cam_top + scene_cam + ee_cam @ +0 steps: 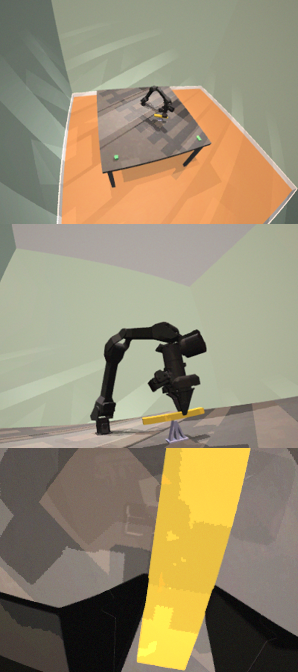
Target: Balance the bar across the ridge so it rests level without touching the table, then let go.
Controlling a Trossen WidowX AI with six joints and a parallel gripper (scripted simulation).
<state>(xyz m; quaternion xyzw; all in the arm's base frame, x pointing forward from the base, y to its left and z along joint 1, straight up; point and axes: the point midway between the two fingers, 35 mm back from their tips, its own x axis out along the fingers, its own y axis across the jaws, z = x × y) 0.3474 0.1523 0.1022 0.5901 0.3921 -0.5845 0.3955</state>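
The yellow bar is 10 mm behind my gripper tip and 30 mm to the right of it. The rest, counted from my gripper tip: small grey ridge stand 10 mm behind, 20 mm to the right, 40 mm below.
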